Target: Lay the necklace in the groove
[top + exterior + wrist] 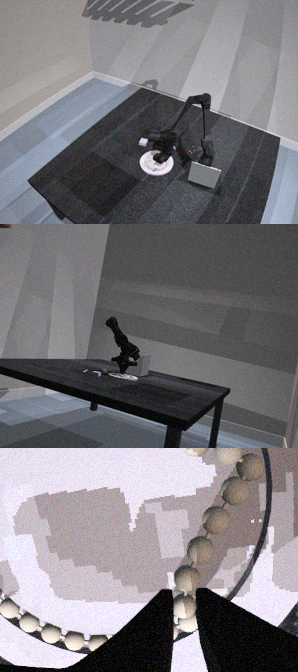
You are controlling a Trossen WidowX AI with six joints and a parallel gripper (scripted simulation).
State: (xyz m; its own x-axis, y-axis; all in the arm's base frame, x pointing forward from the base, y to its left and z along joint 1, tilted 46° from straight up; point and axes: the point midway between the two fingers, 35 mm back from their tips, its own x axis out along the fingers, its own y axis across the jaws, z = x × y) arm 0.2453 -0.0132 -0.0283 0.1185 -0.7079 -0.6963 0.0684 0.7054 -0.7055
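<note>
Right now my gripper tip is 40 mm short of the round white bead board, 30 mm to the right of it and 10 mm above it. From my gripper tip the other things lie so: small white block 210 mm ahead, 60 mm to the right; small blue cube 140 mm to the right, 20 mm ahead, 10 mm below; thin white stick 190 mm to the right, 160 mm ahead, 10 mm below.
</note>
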